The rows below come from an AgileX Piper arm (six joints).
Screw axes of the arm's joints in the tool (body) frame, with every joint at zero. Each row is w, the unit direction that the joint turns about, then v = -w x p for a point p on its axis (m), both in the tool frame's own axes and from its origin. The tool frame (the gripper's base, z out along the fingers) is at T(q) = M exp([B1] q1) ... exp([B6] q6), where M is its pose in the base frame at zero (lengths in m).
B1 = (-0.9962, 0, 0.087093, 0.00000, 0.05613, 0.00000)
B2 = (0, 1, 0, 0.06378, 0.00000, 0.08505)
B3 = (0, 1, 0, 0.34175, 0.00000, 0.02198)
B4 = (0, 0, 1, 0.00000, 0.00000, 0.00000)
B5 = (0, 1, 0, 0.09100, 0.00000, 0.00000)
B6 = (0, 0, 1, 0.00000, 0.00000, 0.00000)
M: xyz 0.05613 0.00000 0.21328 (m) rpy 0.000 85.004 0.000 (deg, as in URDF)
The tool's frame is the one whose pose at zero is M.
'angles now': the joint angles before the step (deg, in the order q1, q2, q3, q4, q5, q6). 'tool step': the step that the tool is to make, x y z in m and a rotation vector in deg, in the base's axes. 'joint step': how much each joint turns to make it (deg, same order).
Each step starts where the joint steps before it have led.
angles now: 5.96 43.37 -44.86 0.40 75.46 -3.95
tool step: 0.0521 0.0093 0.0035 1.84 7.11 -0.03
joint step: -0.01 13.99 -7.10 2.52 -0.01 0.16
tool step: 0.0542 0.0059 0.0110 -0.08 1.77 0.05
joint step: 0.02 12.07 -10.32 0.11 0.01 -0.03
